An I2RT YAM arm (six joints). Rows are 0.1 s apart.
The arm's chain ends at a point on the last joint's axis. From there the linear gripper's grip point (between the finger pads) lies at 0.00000 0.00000 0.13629 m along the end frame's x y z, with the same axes.
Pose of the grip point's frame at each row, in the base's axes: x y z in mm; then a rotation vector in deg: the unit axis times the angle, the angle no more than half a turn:
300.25, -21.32, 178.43, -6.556, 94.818, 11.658
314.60, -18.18, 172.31, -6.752, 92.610, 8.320
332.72, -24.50, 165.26, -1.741, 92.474, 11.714
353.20, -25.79, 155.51, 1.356, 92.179, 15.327
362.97, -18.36, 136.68, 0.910, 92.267, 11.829
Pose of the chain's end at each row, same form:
167.23, -48.68, 189.88, -6.556, 94.818, 11.658
180.36, -40.80, 178.84, -6.752, 92.610, 8.320
198.09, -44.98, 170.66, -1.741, 92.474, 11.714
218.67, -47.19, 159.84, 1.356, 92.179, 15.327
227.80, -35.12, 141.56, 0.910, 92.267, 11.829

